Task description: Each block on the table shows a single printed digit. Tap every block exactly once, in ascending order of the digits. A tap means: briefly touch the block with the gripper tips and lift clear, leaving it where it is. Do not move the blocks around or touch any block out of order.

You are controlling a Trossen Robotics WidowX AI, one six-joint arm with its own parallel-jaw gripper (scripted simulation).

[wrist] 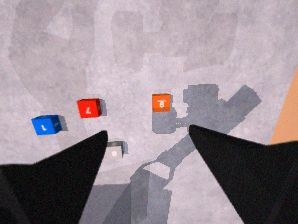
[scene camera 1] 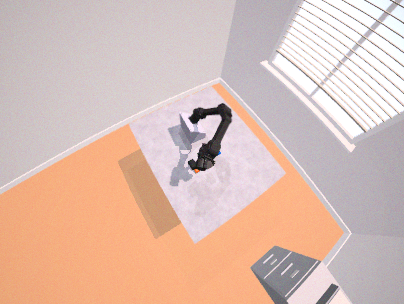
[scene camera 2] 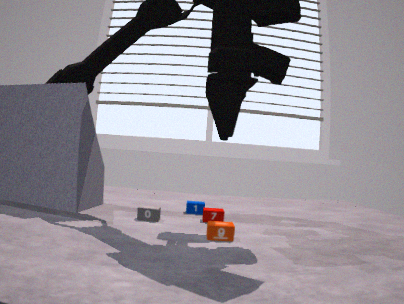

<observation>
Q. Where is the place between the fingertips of the gripper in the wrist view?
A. At 149, 131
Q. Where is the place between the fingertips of the gripper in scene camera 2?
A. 225, 139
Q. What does the gripper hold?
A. Nothing.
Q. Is the gripper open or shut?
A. Open.
</observation>
